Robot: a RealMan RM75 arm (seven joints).
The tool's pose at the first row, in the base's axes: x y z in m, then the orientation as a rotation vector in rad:
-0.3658, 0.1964, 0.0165, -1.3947, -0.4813, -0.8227
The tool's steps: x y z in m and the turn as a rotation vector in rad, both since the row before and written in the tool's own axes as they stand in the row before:
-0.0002, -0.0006, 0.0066, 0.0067, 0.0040, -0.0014
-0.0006, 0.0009, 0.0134, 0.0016, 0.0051, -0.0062
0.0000, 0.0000, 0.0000, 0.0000, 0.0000, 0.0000
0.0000, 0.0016, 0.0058, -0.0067, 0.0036, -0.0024
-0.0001, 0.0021, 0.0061, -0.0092, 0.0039, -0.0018
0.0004, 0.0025, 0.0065, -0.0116, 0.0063, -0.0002
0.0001, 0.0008, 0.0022, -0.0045, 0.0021, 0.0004
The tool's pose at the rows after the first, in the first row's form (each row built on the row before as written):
-0.3653, 0.2029, 0.0177, -1.3865, -0.4816, -0.8242
-0.3628, 0.2161, 0.0187, -1.3817, -0.4827, -0.8320
-0.3628, 0.2161, 0.0187, -1.3817, -0.4827, -0.8320
-0.3606, 0.2217, 0.0186, -1.3858, -0.4793, -0.8386
-0.3580, 0.2276, 0.0181, -1.3921, -0.4743, -0.8458
-0.3547, 0.2337, 0.0178, -1.3997, -0.4654, -0.8541
-0.3536, 0.2358, 0.0177, -1.4029, -0.4618, -0.8567

